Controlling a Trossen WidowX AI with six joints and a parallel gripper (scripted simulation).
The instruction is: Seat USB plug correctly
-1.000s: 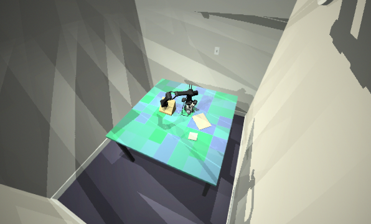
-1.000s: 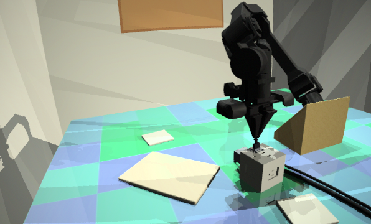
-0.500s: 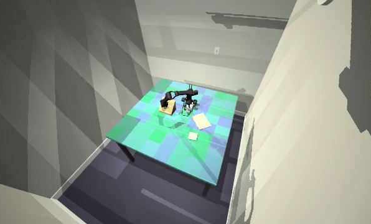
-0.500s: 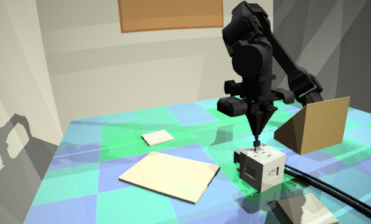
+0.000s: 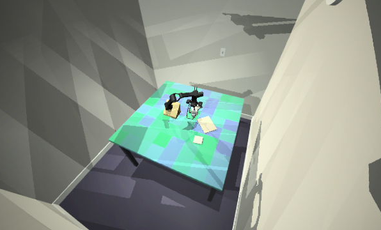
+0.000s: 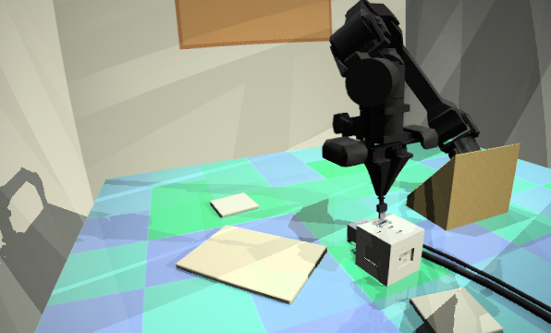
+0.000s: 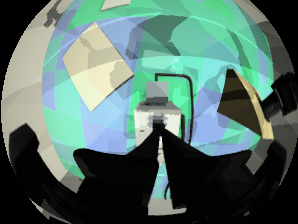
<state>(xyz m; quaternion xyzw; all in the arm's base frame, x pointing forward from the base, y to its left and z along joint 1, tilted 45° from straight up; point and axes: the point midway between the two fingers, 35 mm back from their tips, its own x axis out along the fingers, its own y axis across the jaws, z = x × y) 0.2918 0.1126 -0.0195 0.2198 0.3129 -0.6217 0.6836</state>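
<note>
Right now the USB socket is 5 cm below my gripper tip and 1 cm to the left of it. From my gripper tip the other things lie so: large cream board 20 cm ahead, 12 cm below, 8 cm to the right; small dark USB plug 2 cm below.
</note>
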